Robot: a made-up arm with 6 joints.
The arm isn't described. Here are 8 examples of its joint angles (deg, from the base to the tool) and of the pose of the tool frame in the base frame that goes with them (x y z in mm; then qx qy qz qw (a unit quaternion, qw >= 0)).
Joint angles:
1: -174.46 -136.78 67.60 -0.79 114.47 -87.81
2: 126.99 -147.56 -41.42 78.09 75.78 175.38
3: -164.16 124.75 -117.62 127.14 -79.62 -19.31
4: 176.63 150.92 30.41 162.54 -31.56 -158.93
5: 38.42 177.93 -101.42 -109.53 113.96 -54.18
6: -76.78 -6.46 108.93 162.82 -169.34 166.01
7: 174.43 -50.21 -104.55 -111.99 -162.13 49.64
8: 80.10 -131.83 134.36 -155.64 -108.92 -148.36
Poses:
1: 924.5 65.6 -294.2 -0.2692 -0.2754 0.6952 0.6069
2: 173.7 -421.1 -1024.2 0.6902 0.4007 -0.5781 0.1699
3: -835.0 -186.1 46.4 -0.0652 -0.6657 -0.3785 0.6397
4: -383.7 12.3 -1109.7 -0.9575 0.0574 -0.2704 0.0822
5: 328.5 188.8 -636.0 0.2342 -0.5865 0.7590 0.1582
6: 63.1 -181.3 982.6 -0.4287 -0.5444 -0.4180 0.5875
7: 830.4 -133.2 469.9 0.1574 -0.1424 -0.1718 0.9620
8: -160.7 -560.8 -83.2 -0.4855 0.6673 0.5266 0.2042
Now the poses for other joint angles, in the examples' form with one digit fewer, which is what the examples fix.
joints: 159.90 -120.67 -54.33 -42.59 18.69 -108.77
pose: 794 -295 -785 0.400 0.895 0.122 0.154
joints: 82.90 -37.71 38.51 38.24 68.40 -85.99
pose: -138 -468 1311 -0.552 -0.129 0.251 0.785
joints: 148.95 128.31 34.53 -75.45 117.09 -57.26
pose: -654 460 -747 0.442 0.347 0.827 0.017
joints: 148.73 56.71 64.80 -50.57 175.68 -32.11
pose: -878 510 498 0.473 -0.191 0.856 0.082
